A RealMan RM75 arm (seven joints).
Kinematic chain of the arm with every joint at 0, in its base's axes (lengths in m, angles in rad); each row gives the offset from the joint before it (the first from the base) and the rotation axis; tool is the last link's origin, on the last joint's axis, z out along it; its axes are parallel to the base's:
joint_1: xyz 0 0 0.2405 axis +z
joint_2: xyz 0 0 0 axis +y
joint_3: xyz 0 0 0.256 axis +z
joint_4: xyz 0 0 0 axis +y
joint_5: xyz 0 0 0.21 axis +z
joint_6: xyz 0 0 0 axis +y
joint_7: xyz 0 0 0.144 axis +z
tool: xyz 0 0 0
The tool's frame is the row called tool.
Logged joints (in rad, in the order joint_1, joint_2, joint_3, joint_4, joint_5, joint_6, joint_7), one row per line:
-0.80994, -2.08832, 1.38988, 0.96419, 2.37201, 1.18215, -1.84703
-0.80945, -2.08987, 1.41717, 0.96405, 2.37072, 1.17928, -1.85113
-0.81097, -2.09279, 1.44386, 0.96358, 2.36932, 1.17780, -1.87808
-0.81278, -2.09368, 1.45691, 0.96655, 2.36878, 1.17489, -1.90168
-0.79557, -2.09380, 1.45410, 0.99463, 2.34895, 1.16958, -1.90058
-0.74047, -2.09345, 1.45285, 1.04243, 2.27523, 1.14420, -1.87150
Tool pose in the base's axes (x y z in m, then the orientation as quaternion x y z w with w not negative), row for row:
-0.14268, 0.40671, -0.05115, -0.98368, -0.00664, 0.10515, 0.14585
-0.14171, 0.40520, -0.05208, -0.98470, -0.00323, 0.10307, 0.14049
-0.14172, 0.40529, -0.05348, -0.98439, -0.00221, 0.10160, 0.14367
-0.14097, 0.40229, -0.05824, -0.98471, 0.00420, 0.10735, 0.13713
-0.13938, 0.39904, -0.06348, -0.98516, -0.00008, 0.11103, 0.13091
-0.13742, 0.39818, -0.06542, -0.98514, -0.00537, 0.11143, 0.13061
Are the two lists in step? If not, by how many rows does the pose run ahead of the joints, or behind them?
The pose runs 2 rows behind the joints: the pose in row i belongs to the joints in row i - 2.
